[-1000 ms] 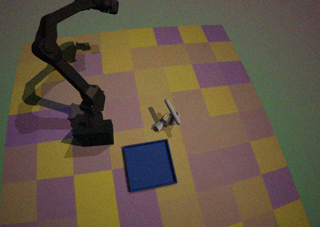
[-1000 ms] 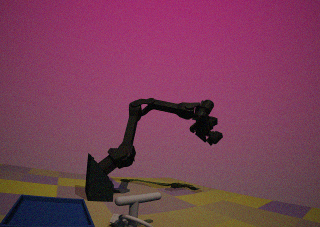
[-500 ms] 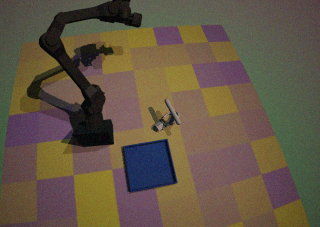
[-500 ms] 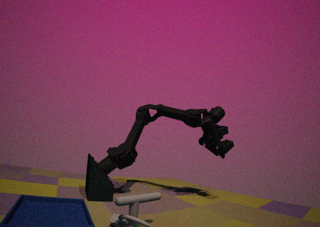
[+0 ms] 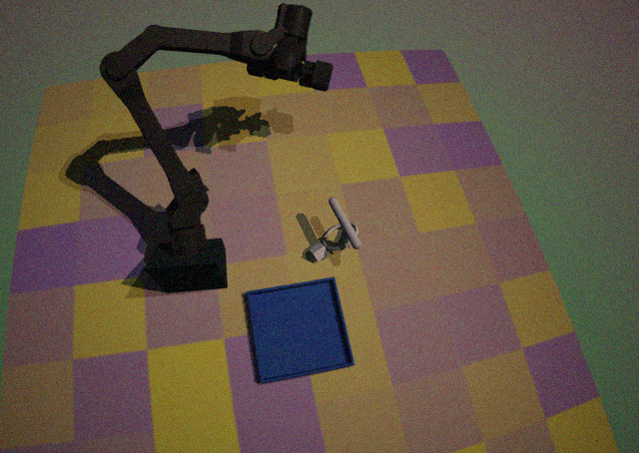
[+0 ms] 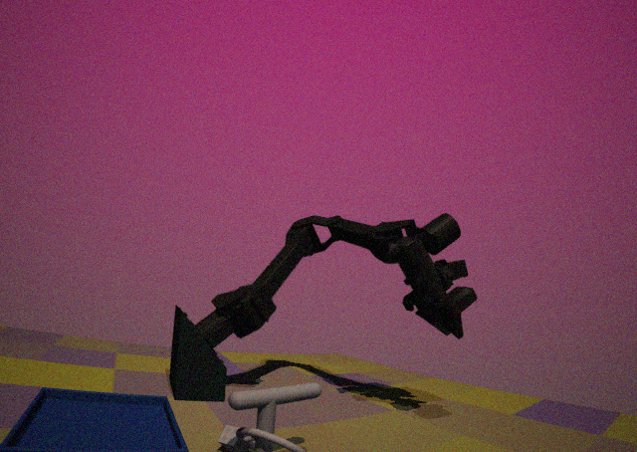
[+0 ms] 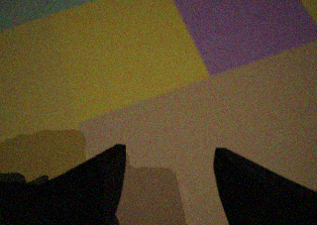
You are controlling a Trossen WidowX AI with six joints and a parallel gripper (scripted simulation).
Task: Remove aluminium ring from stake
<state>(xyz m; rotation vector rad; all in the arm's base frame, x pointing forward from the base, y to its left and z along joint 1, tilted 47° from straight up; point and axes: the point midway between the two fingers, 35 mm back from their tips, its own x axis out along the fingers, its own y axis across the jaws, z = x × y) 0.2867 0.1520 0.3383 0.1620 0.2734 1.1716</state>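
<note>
My gripper tip is 390 mm to the left of the aluminium ring and 120 mm above it. Round my gripper tip: blue tray: 130 mm behind, 560 mm to the right, 150 mm below.
</note>
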